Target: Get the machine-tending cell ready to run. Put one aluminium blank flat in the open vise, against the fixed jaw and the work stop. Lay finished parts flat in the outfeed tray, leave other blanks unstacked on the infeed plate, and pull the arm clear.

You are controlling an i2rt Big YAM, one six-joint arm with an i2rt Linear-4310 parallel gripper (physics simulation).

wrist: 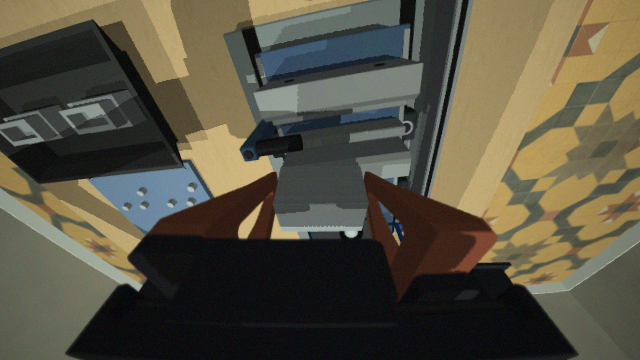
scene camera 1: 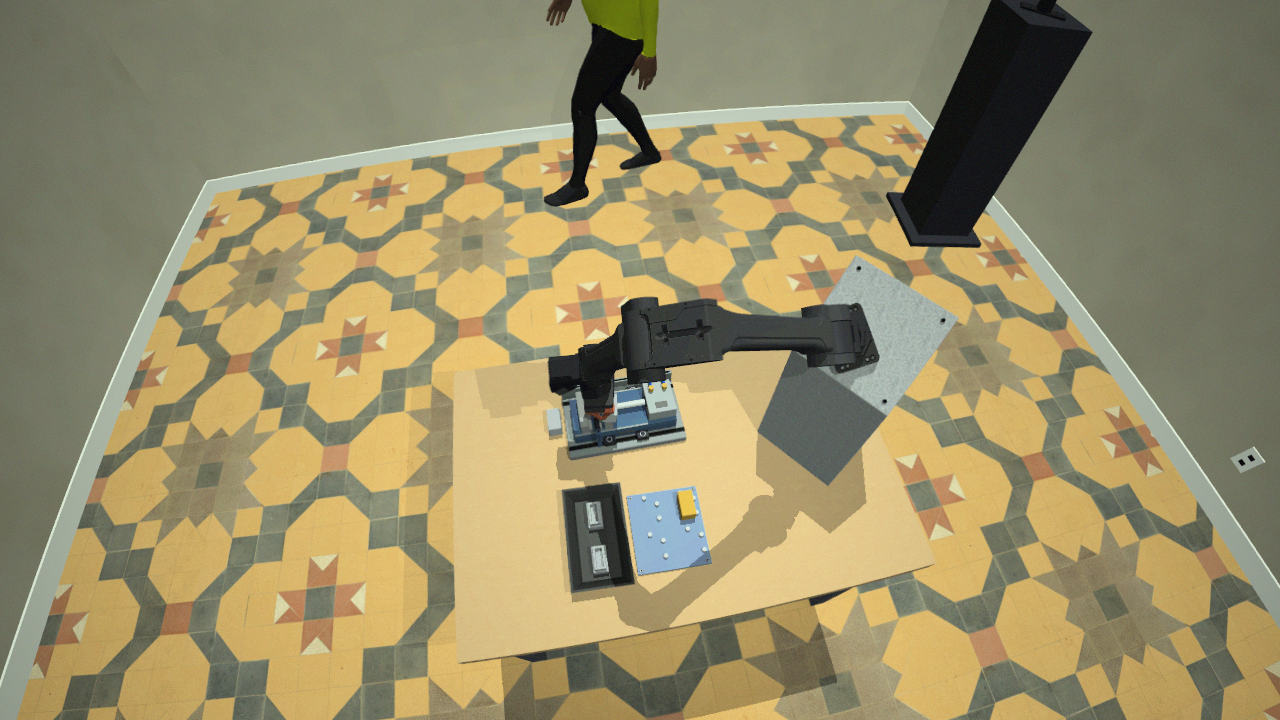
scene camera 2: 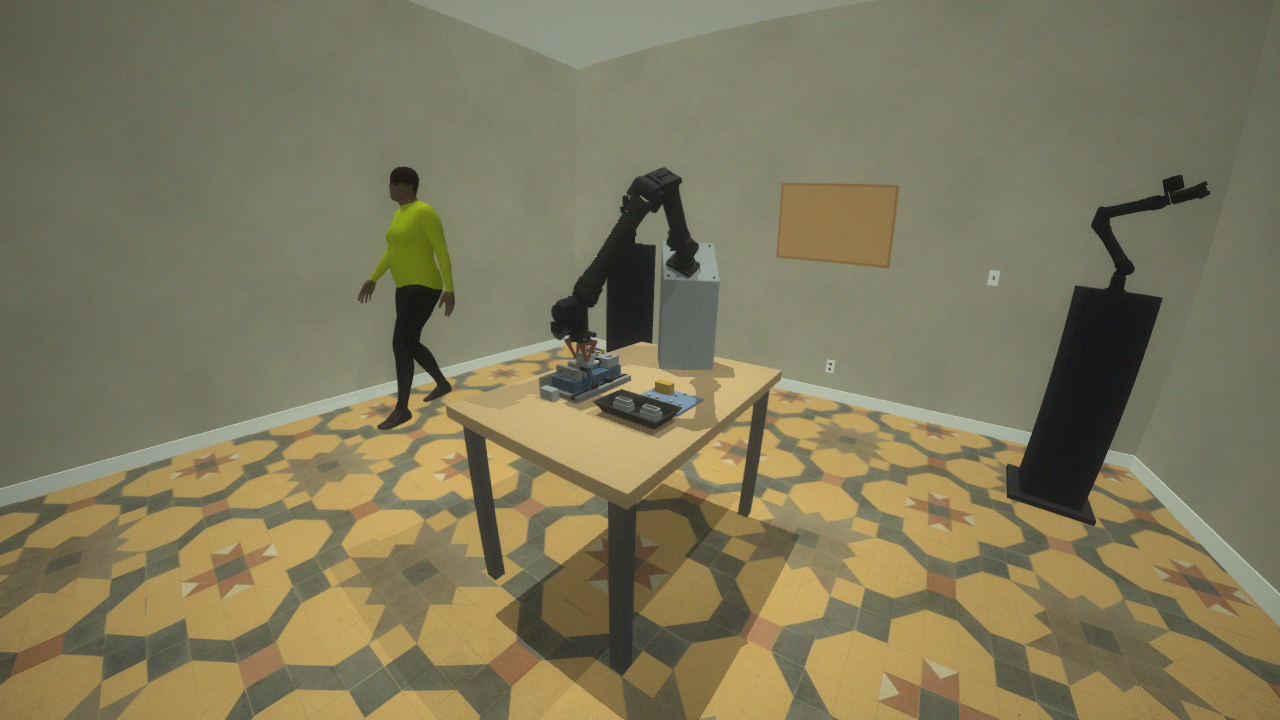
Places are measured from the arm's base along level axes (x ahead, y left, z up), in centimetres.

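Pixels of known places: gripper, between the fingertips: [wrist: 320,179] [scene camera 1: 602,408] [scene camera 2: 581,360]; arm's base, origin of its link: [scene camera 1: 849,338] [scene camera 2: 682,265].
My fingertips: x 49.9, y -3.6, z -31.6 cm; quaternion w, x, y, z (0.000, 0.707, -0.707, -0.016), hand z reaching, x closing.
Observation:
For each thing: its top centre in the pictures, then the offset to it from my fingertips. "spot": a spot on its surface instead.
- grey aluminium blank, centre of its top: [wrist: 320,220] [scene camera 1: 609,403] [scene camera 2: 585,353] dx -1.8, dy +0.0, dz +2.2 cm
- grey vise, centre of its top: [wrist: 354,211] [scene camera 1: 621,399] [scene camera 2: 586,359] dx -4.7, dy -3.1, dz -1.5 cm
- work stop, centre of its top: [wrist: 278,149] dx +1.4, dy +3.2, dz -1.8 cm
- dark outfeed tray, a spot on its surface: [wrist: 50,60] spot: dx +7.5, dy +26.2, dz -8.7 cm
- blue infeed plate, centre of its top: [wrist: 165,209] [scene camera 1: 668,528] [scene camera 2: 666,399] dx -15.0, dy +27.0, dz -10.6 cm
- yellow block, centre of its top: [scene camera 1: 687,502] [scene camera 2: 664,382] dx -19.5, dy +22.0, dz -7.0 cm
- small grey block, centre of its top: [scene camera 1: 553,418] [scene camera 2: 549,388] dx +13.0, dy -1.5, dz -7.8 cm
My gripper [scene camera 1: 601,414] [scene camera 2: 583,352] [wrist: 320,179] is shut on a grey aluminium blank [wrist: 321,192], between its orange fingers at the vise. The blue and grey vise [scene camera 1: 633,419] [scene camera 2: 586,379] [wrist: 340,92] stands at the back of the table. In the wrist view the blank overlaps the vise's lower jaw area; whether it touches jaw or bed is hidden. A black rod on a blue bracket, apparently the work stop [wrist: 277,145], is just ahead and left of the blank. Two finished parts [scene camera 1: 593,514] [scene camera 1: 598,558] lie apart in the dark outfeed tray [scene camera 1: 591,537] [wrist: 50,60].
The blue infeed plate [scene camera 1: 644,557] [scene camera 2: 685,407] [wrist: 150,185] with small pegs adjoins the tray and bears a yellow block [scene camera 1: 686,504] [scene camera 2: 664,386]. A small grey block [scene camera 1: 554,421] [scene camera 2: 549,392] is beside the vise. The arm's grey pedestal [scene camera 1: 819,420] [scene camera 2: 687,322] stands at the table. A person walks behind.

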